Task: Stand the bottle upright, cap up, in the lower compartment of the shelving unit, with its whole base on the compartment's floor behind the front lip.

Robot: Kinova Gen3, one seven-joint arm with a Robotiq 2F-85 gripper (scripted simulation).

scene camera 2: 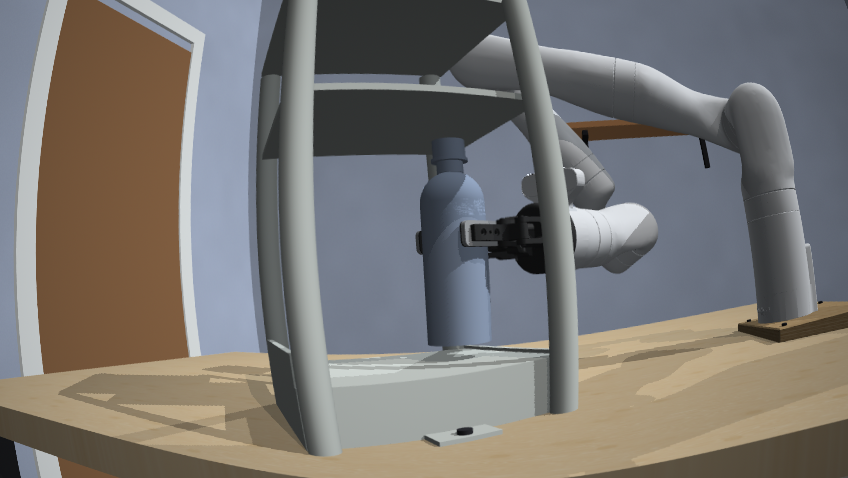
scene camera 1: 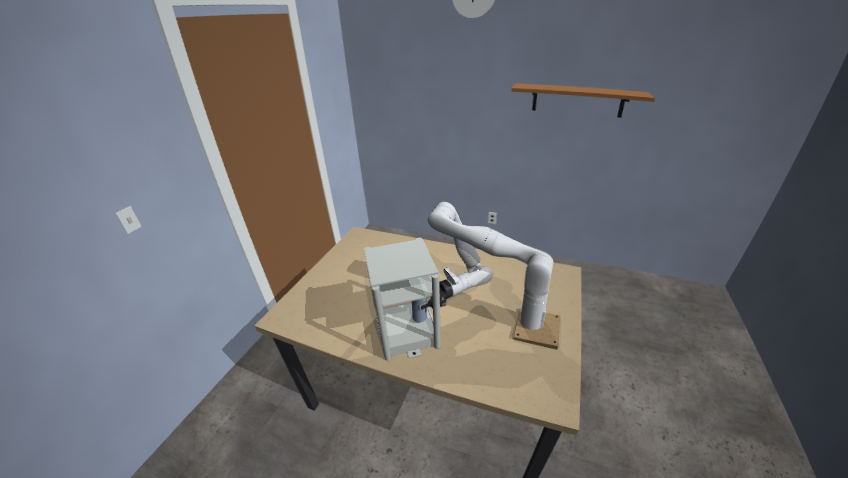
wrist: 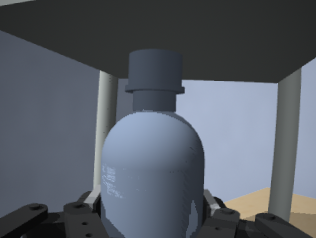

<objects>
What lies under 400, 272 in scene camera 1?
A pale grey shelving unit.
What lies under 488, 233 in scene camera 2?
My gripper.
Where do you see a blue-grey bottle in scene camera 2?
At 457, 286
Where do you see a pale grey shelving unit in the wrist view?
At 240, 48
</objects>
